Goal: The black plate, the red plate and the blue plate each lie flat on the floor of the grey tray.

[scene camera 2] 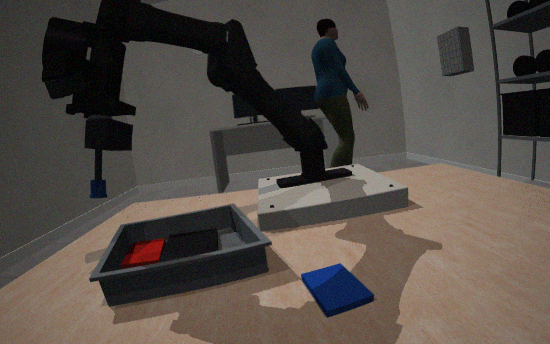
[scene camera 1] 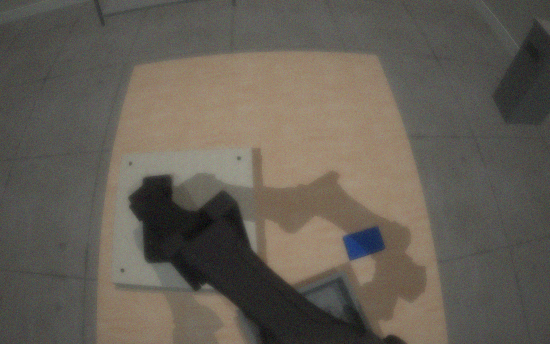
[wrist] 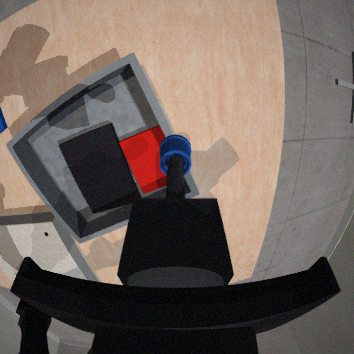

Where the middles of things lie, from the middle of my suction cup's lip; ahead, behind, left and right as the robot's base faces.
The blue plate (scene camera 2: 336,290) lies 120 mm ahead of my suction cup, 320 mm to the left of it and 140 mm below it. The rest, counted from my suction cup: grey tray (scene camera 2: 241,254) 30 mm behind, 110 mm to the left, 120 mm below; black plate (scene camera 2: 182,245) 50 mm behind, 120 mm to the left, 130 mm below.
